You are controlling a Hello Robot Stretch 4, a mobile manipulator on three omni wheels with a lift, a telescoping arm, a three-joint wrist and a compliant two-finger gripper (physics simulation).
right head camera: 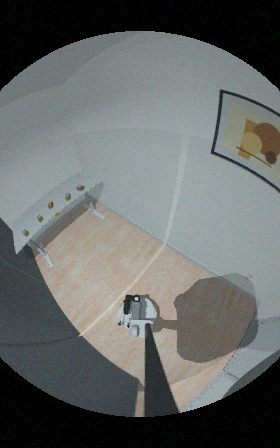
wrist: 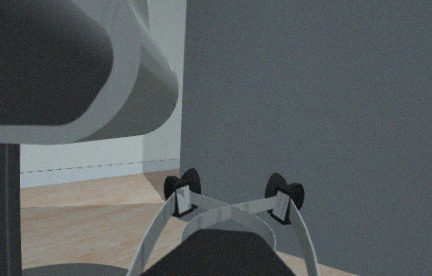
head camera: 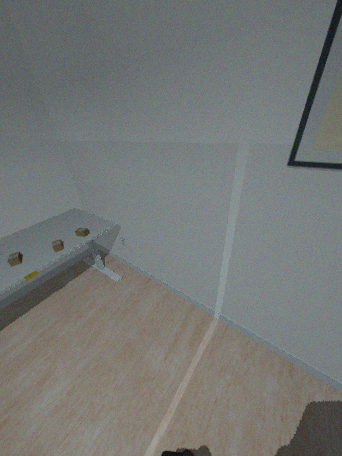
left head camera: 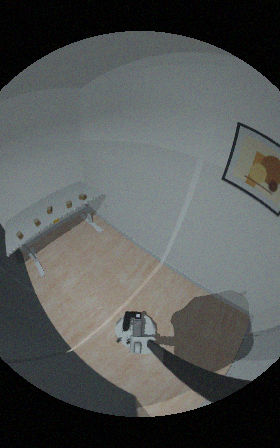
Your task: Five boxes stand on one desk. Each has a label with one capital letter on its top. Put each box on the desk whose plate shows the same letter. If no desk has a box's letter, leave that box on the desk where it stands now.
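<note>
Several small brown boxes stand in a row on a long pale desk (head camera: 37, 246) (left head camera: 60, 198) (right head camera: 60, 195) at the left. The nearest to the corner is a box (head camera: 82, 232) (left head camera: 82, 197) (right head camera: 80, 188); beside it are a second box (head camera: 58, 245) (left head camera: 69, 204) (right head camera: 68, 197) and a third box (head camera: 15, 258) (left head camera: 49, 210) (right head camera: 50, 205). Their letters are too small to read. A yellow plate (head camera: 31, 275) (left head camera: 56, 221) (right head camera: 57, 214) is on the desk's front edge, its letter unreadable. My gripper (wrist: 233, 187) is open and empty, far from the desk.
A dark grey wall (left head camera: 40, 330) (right head camera: 40, 310) (wrist: 310, 100) stands close by my gripper. A framed picture (head camera: 310, 100) (left head camera: 231, 151) (right head camera: 217, 121) hangs on the pale wall. Wooden floor (head camera: 125, 340) lies between my base and the desk. A broad shadow (left head camera: 205, 330) (right head camera: 215, 320) falls right of my base.
</note>
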